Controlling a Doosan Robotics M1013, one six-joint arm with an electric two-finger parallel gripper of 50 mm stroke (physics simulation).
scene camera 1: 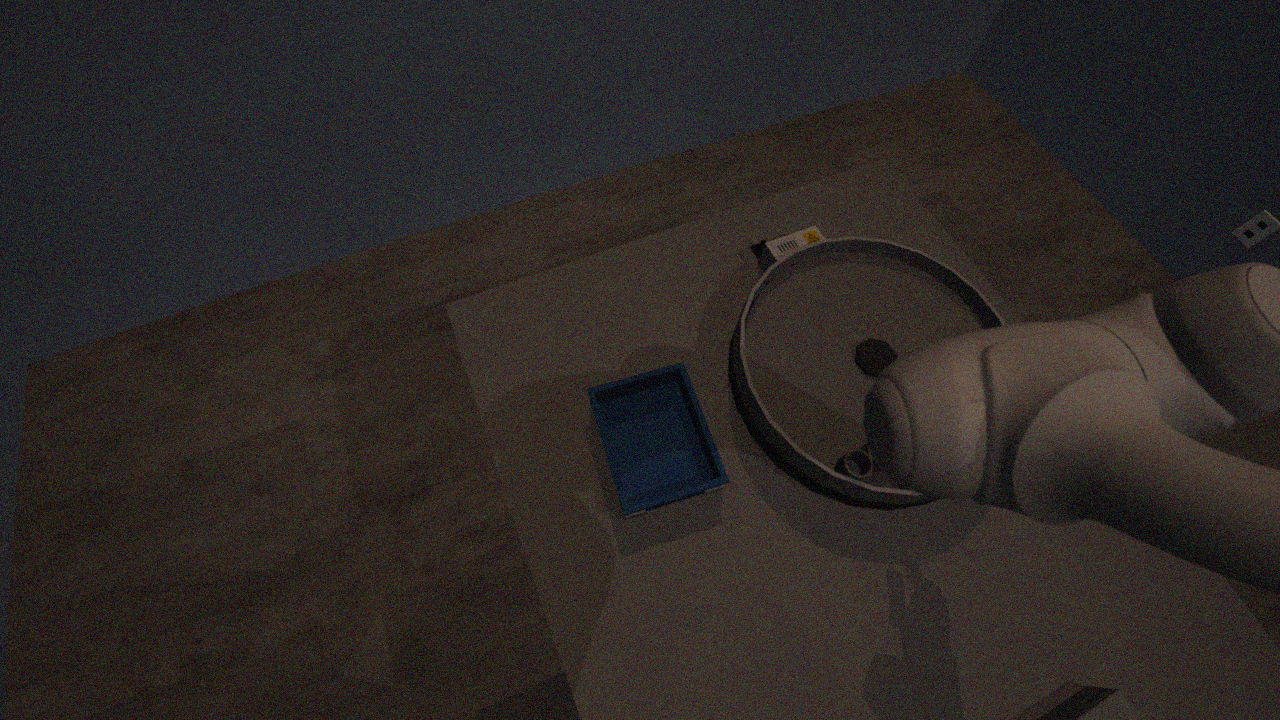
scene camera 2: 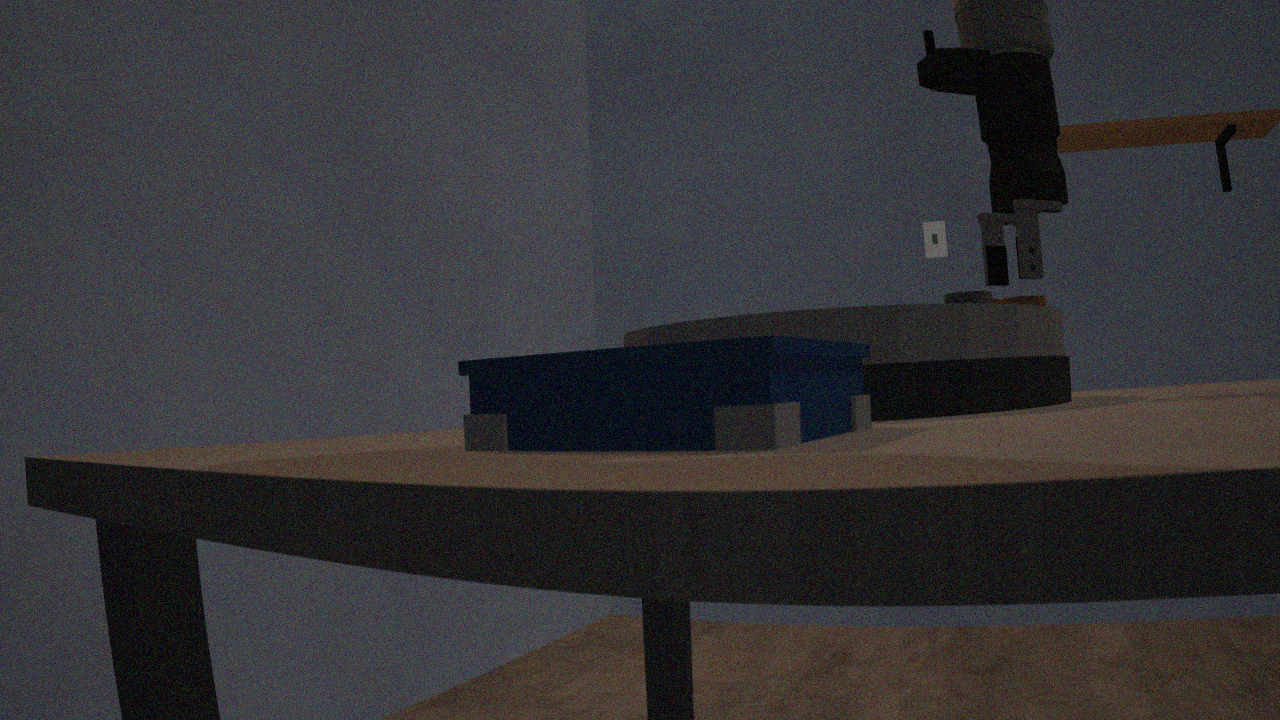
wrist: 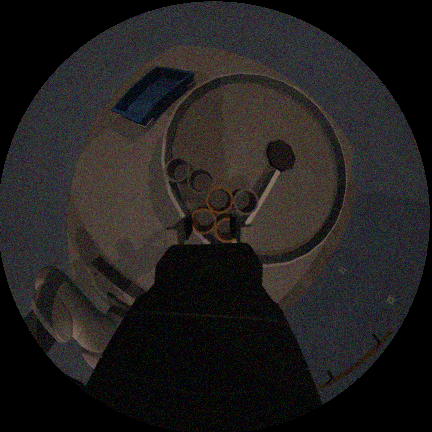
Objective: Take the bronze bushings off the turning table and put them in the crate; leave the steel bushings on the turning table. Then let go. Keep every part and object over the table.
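Frame: origin at the arm's base, x left, y back, z up, level; centimetres.
Where they show: gripper, fingertip midpoint: (scene camera 2: 1013, 282) (wrist: 210, 221).
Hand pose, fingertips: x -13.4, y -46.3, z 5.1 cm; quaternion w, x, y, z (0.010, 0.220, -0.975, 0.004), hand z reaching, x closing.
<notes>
Things, the pixels of their top centre, and the offset from my fingertips. "spot": a spot on its surface instead.
- steel bushing top, surface spot: (scene camera 2: 968, 296) spot: dx +9.3, dy -5.0, dz -1.9 cm
- blue crate, middle of its top: (scene camera 2: 671, 352) (scene camera 1: 655, 433) (wrist: 147, 87) dx +26.9, dy -23.2, dz -5.6 cm
- dark knob, surface spot: (scene camera 1: 874, 355) (wrist: 281, 152) spot: dx -7.4, dy -16.1, dz -4.4 cm
- pale bar, surface spot: (wrist: 264, 195) spot: dx -6.4, dy -6.6, dz -2.5 cm
- small box with a yellow warning label, surface spot: (scene camera 1: 796, 243) spot: dx -10.8, dy -38.7, dz -4.7 cm
Three orange-brown bronze bushings (wrist: 220, 188) (wrist: 192, 221) (wrist: 226, 240) stand close together near the turning table's (scene camera 1: 805, 313) (scene camera 2: 742, 326) (wrist: 300, 210) rim. Three grey steel bushings (wrist: 178, 159) (wrist: 201, 170) (wrist: 245, 189) stand beside them. In scene camera 2, a steel bushing top (scene camera 2: 968, 296) and a bronze one (scene camera 2: 1024, 300) show above the rim. My gripper (scene camera 2: 1013, 281) (wrist: 210, 221) is open and empty, just above the bushings; the arm hides it in scene camera 1. The blue crate (scene camera 1: 657, 447) (scene camera 2: 617, 402) (wrist: 152, 95) is empty.
A dark knob (scene camera 1: 874, 355) (wrist: 281, 155) stands on the turning table, with a pale bar (wrist: 264, 195) running from it towards the bushings. A raised rim surrounds the turning table. A small box with a yellow warning label (scene camera 1: 796, 243) adjoins it. My arm (scene camera 1: 1056, 402) covers its right side in scene camera 1.
</notes>
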